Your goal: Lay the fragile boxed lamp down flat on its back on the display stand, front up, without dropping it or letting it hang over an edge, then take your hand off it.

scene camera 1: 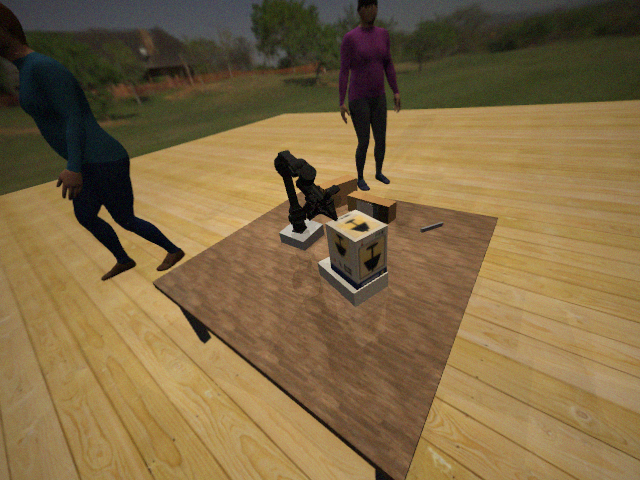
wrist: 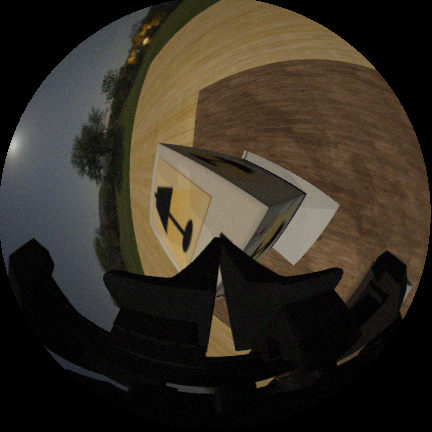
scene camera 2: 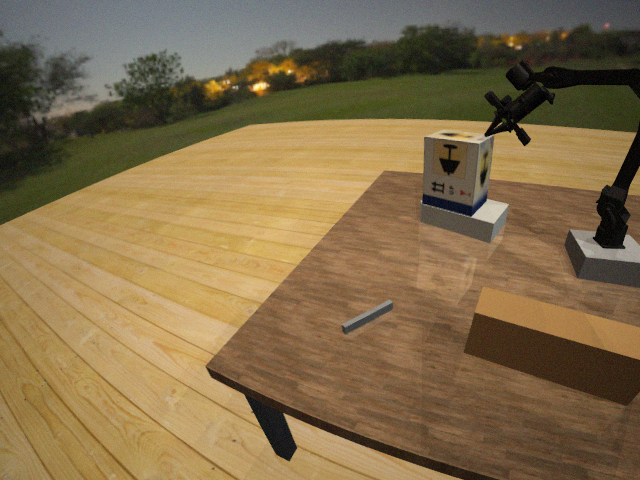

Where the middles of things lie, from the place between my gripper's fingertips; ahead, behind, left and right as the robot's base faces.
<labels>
Now: hand 40 mm short of the display stand (scene camera 2: 484, 225) and 260 mm above it.
</labels>
